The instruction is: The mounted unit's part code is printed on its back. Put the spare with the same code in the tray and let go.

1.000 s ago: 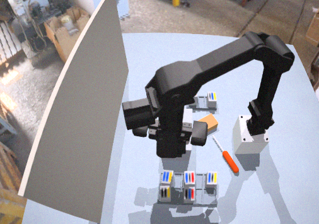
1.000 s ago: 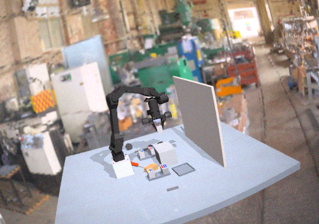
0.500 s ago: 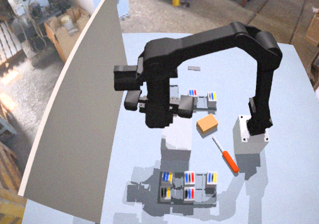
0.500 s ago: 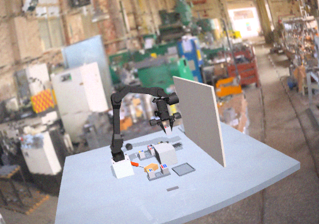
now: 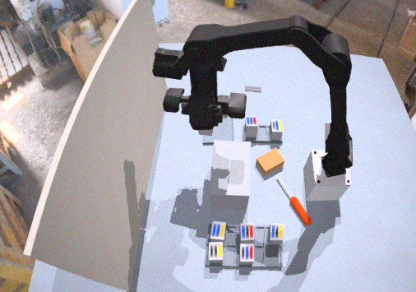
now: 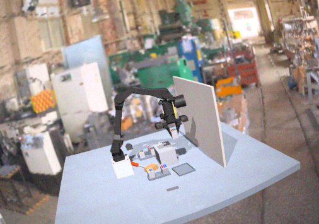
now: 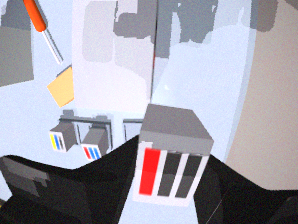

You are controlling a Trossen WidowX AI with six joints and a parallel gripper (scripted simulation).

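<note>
Now: gripper tip 4 cm past the dark grey tray, 12 cm to the left of it and 17 cm above it. From my gripper tip the other things lie so: beige panel 19 cm ahead, 4 cm to the left, 5 cm above; grey spare block 2 cm above; mounted unit 5 cm behind, 10 cm to the left, 12 cm below.
</note>
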